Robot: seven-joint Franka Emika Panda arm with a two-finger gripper.
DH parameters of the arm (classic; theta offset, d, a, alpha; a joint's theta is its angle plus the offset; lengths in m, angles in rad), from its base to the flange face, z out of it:
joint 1: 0 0.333 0 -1.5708
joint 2: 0 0 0 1.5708
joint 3: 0 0.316 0.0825 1.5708
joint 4: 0 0 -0.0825 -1.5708
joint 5: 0 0.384 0 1.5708
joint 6: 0 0 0.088 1.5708
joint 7: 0 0.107 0 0
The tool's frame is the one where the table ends.
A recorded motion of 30 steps. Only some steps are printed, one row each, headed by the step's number.
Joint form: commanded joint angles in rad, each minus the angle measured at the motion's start. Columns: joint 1, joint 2, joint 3, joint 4, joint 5, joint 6, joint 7.
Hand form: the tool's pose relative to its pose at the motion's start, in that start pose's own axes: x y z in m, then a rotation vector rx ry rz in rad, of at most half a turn. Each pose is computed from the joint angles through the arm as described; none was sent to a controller.
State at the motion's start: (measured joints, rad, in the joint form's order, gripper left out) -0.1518 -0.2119 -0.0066 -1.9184 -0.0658 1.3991 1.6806
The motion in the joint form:
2: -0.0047 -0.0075 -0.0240 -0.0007 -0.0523 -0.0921 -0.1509
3: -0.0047 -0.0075 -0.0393 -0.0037 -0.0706 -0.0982 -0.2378
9: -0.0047 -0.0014 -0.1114 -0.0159 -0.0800 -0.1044 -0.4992
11: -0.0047 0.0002 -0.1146 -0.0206 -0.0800 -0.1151 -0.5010
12: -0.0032 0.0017 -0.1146 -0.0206 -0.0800 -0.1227 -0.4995
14: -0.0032 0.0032 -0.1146 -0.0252 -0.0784 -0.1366 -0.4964
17: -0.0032 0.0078 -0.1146 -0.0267 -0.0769 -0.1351 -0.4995
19: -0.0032 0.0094 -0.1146 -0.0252 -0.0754 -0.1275 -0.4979
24: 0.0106 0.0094 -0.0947 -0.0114 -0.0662 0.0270 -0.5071
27: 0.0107 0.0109 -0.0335 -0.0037 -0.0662 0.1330 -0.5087
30: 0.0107 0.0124 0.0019 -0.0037 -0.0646 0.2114 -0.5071
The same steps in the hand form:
2: 0.0217 0.0109 0.0063 -0.0865 0.0394 -0.1144
3: 0.0313 0.0109 0.0087 -0.0991 0.0450 -0.1845
9: 0.0659 0.0086 0.0208 -0.1318 -0.0027 -0.3852
11: 0.0671 0.0093 0.0244 -0.1486 -0.0076 -0.3848
12: 0.0663 0.0097 0.0254 -0.1576 -0.0085 -0.3846
14: 0.0658 0.0108 0.0289 -0.1770 -0.0133 -0.3822
17: 0.0652 0.0091 0.0311 -0.1814 -0.0153 -0.3860
19: 0.0650 0.0076 0.0305 -0.1737 -0.0150 -0.3848
24: 0.0483 -0.0098 0.0103 -0.0049 0.0227 -0.4264
27: 0.0169 -0.0193 -0.0059 0.1083 0.0710 -0.4827
30: -0.0028 -0.0252 -0.0149 0.1868 0.0962 -0.5147

